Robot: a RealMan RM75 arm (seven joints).
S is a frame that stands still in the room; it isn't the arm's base.
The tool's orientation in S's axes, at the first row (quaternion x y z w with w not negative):
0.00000, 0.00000, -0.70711, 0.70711
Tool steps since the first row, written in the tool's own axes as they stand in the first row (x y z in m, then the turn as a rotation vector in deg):
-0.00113, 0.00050, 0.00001, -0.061, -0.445, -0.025
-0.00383, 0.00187, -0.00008, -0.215, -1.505, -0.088
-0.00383, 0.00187, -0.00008, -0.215, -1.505, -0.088
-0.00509, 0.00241, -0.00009, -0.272, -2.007, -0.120
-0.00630, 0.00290, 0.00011, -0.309, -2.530, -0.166
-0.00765, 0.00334, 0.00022, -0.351, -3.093, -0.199
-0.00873, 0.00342, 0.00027, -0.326, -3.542, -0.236
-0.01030, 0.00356, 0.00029, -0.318, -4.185, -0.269
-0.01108, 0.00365, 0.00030, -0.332, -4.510, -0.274
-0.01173, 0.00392, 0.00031, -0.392, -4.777, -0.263
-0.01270, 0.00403, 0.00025, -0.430, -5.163, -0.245
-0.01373, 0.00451, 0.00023, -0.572, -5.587, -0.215
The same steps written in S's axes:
0.00050, 0.00113, 0.00001, -0.445, 0.061, -0.025
0.00187, 0.00383, -0.00008, -1.505, 0.215, -0.088
0.00187, 0.00383, -0.00008, -1.505, 0.215, -0.088
0.00241, 0.00509, -0.00009, -2.007, 0.272, -0.120
0.00290, 0.00630, 0.00011, -2.530, 0.309, -0.166
0.00334, 0.00765, 0.00022, -3.093, 0.351, -0.199
0.00342, 0.00873, 0.00027, -3.542, 0.326, -0.236
0.00356, 0.01030, 0.00029, -4.185, 0.318, -0.269
0.00365, 0.01108, 0.00030, -4.510, 0.332, -0.274
0.00392, 0.01173, 0.00031, -4.777, 0.392, -0.263
0.00403, 0.01270, 0.00025, -5.163, 0.430, -0.245
0.00451, 0.01373, 0.00023, -5.587, 0.572, -0.215

